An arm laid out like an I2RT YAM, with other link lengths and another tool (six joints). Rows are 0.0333 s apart.
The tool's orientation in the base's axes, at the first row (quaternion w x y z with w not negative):
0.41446, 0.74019, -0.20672, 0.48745
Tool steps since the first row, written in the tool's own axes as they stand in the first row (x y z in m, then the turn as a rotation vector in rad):
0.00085, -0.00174, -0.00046, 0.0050, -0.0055, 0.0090
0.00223, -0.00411, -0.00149, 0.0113, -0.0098, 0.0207
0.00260, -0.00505, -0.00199, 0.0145, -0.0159, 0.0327
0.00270, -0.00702, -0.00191, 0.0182, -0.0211, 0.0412
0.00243, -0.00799, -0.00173, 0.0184, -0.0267, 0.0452
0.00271, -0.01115, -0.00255, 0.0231, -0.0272, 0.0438
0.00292, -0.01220, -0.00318, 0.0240, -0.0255, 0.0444
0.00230, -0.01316, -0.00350, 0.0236, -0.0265, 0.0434
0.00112, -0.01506, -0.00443, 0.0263, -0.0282, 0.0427
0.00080, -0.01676, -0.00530, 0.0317, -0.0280, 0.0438
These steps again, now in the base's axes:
0.00136, 0.00145, 0.00013, 0.0111, -0.0037, 0.0006
0.00308, 0.00378, 0.00057, 0.0233, -0.0102, 0.0023
0.00363, 0.00476, 0.00060, 0.0357, -0.0162, 0.0005
0.00512, 0.00583, -0.00014, 0.0456, -0.0197, 0.0001
0.00579, 0.00621, -0.00081, 0.0519, -0.0198, -0.0028
0.00770, 0.00871, -0.00171, 0.0536, -0.0179, 0.0015
0.00820, 0.00984, -0.00184, 0.0531, -0.0193, 0.0029
0.00843, 0.01059, -0.00273, 0.0531, -0.0179, 0.0023
0.00875, 0.01232, -0.00440, 0.0551, -0.0161, 0.0041
0.00934, 0.01397, -0.00523, 0.0579, -0.0166, 0.0088

